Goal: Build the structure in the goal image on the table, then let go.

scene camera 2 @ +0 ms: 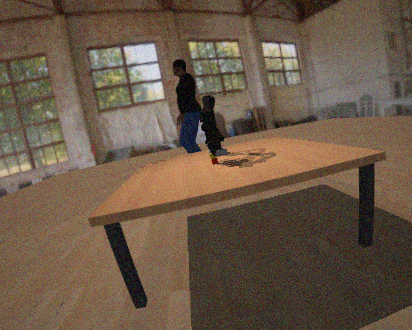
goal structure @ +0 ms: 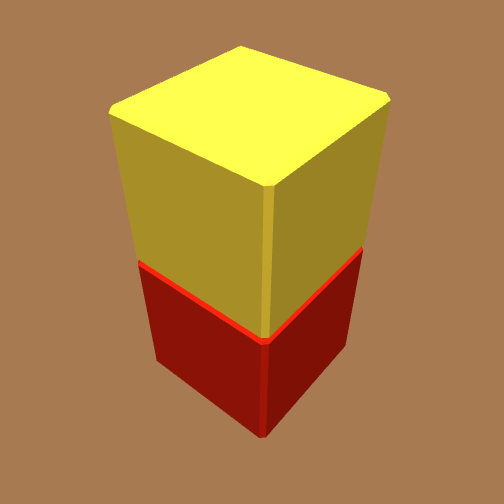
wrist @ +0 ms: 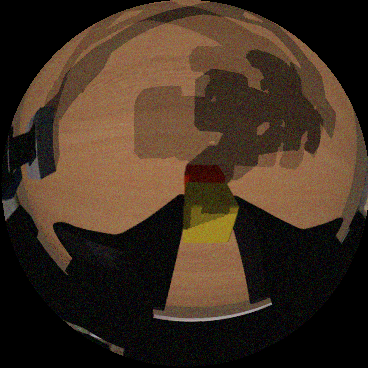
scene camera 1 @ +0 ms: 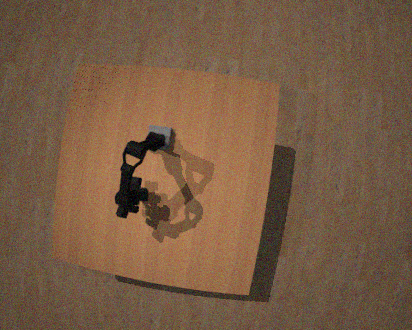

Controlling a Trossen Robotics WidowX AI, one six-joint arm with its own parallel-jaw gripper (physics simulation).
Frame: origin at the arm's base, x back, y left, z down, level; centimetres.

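Seen in the pictures: gripper, fingertip midpoint: point(scene camera 2: 214, 155) point(wrist: 207, 200); arm's base, link origin: point(scene camera 2: 217, 149) point(wrist: 30, 145) point(scene camera 1: 158, 140).
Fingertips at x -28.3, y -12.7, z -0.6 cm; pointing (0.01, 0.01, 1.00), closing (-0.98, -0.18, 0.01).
Note:
Offsets run from my fingertips to a thing's top centre. Level surfaces: height alone.
My gripper point(wrist: 209, 205) point(scene camera 2: 212, 152) is shut on a yellow cube @(dx +0.1, dy -0.8, dz -2.0 cm) point(wrist: 209, 219) point(scene camera 2: 211, 156), one black finger on each side. A red cube @(dx +0.2, dy -0.3, dz +1.6 cm) point(wrist: 205, 174) point(scene camera 2: 214, 160) stands on the wooden table @(dz +4.9 cm) point(scene camera 1: 224, 131) point(scene camera 2: 270, 170) directly under the yellow cube. The yellow cube is right over it; I cannot tell whether they touch. In the overhead view the arm's wrist point(scene camera 1: 127, 196) hides both cubes.
The arm's grey base plate point(scene camera 1: 167, 130) point(scene camera 2: 222, 151) point(wrist: 33, 173) sits near the table's middle, close behind the cubes. The arm's shadows fall across the table to the right. A person point(scene camera 2: 186, 98) walks on the floor behind the table.

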